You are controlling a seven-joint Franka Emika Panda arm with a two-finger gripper.
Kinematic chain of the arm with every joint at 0, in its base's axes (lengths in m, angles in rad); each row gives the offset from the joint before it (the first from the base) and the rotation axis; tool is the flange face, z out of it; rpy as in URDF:
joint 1: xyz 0 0 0.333 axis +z
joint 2: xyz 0 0 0 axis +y
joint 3: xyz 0 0 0.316 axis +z
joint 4: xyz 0.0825 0 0 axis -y
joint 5: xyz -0.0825 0 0.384 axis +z
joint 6: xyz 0 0 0 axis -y
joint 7: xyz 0.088 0 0 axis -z
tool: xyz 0 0 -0.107 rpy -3.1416 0 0
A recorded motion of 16 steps. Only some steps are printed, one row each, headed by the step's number.
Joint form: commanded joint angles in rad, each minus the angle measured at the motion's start. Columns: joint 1, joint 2, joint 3, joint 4, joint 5, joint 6, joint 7.
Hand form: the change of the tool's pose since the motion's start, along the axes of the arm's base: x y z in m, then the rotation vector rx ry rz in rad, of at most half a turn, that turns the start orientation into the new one. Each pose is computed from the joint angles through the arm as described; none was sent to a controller.
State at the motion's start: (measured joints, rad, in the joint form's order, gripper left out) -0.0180 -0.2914 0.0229 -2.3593 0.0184 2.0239 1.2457
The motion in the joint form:
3: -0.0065 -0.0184 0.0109 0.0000 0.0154 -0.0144 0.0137
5: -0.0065 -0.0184 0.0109 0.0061 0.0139 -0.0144 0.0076
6: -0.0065 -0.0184 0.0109 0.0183 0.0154 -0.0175 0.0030
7: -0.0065 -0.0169 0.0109 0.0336 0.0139 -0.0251 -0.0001
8: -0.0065 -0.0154 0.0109 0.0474 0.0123 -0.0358 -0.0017
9: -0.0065 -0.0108 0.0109 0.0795 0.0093 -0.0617 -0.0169
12: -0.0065 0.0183 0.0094 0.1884 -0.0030 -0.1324 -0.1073
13: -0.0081 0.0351 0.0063 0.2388 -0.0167 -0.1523 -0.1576
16: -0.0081 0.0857 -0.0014 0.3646 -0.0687 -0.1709 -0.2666
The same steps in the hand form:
3: -0.0036 0.0031 0.0070 0.0095 -0.0037 -0.0168
5: -0.0023 0.0030 0.0098 0.0085 -0.0099 -0.0099
6: -0.0001 0.0032 0.0152 0.0102 -0.0191 -0.0058
7: 0.0024 0.0032 0.0210 0.0091 -0.0253 -0.0017
8: 0.0041 0.0032 0.0259 0.0080 -0.0269 0.0010
9: 0.0080 0.0033 0.0367 0.0062 -0.0287 0.0182
12: 0.0234 0.0022 0.0687 -0.0011 -0.0384 0.1135
13: 0.0316 -0.0010 0.0831 -0.0125 -0.0516 0.1640
16: 0.0553 -0.0090 0.1176 -0.0652 -0.1013 0.2797

